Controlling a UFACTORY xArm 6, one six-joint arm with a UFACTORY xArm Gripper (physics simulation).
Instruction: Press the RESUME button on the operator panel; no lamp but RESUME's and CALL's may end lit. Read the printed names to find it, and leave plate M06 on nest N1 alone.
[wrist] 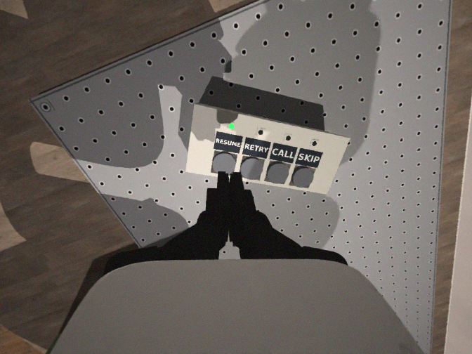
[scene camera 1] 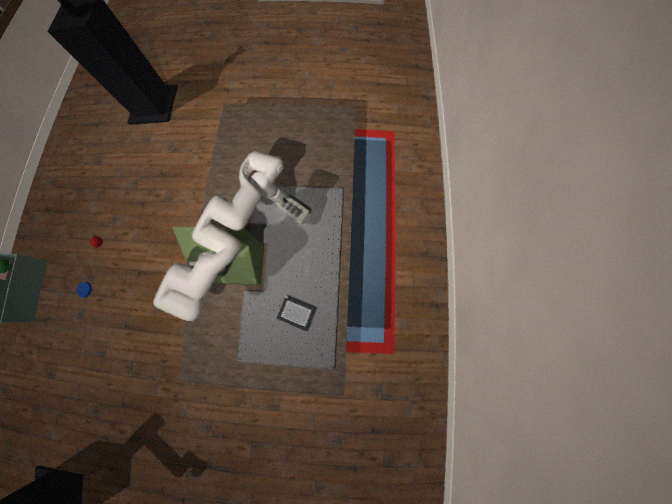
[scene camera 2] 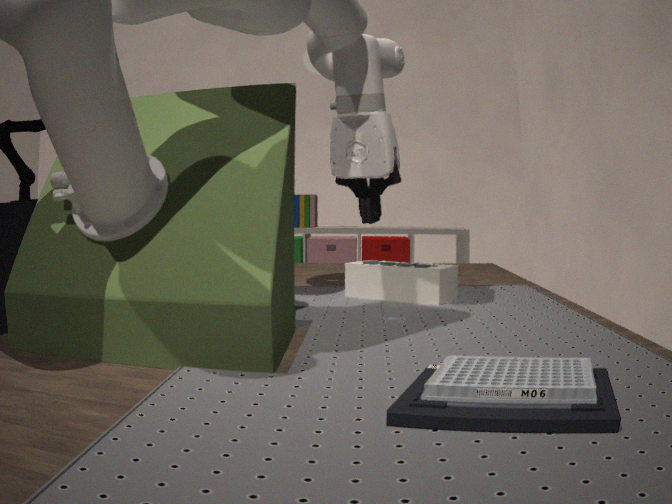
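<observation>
The operator panel [scene camera 2: 400,283] [wrist: 202,150] is a cream box with four round buttons, named RESUME, RETRY, CALL and SKIP from left to right in the wrist view. The RESUME button [wrist: 224,162] is grey, and its lamp [wrist: 231,127] is lit green. The RETRY lamp [wrist: 260,132], CALL lamp [wrist: 288,138] and SKIP lamp [wrist: 314,143] are dark. My gripper [scene camera 2: 370,221] [wrist: 227,188] is shut and empty, held well above the panel, with its tips at the RESUME button's lower edge in the wrist view. Plate M06 [scene camera 1: 296,313] [scene camera 2: 512,379] sits on the dark nest N1 [scene camera 1: 281,313] [scene camera 2: 504,423].
The perforated grey board [scene camera 1: 287,347] [scene camera 2: 325,434] [wrist: 400,225] lies under the panel and nest. A green sloped block [scene camera 1: 250,265] [scene camera 2: 217,325] stands around the arm's base. A low shelf [scene camera 2: 461,238] with coloured boxes stands behind the panel in scene camera 2.
</observation>
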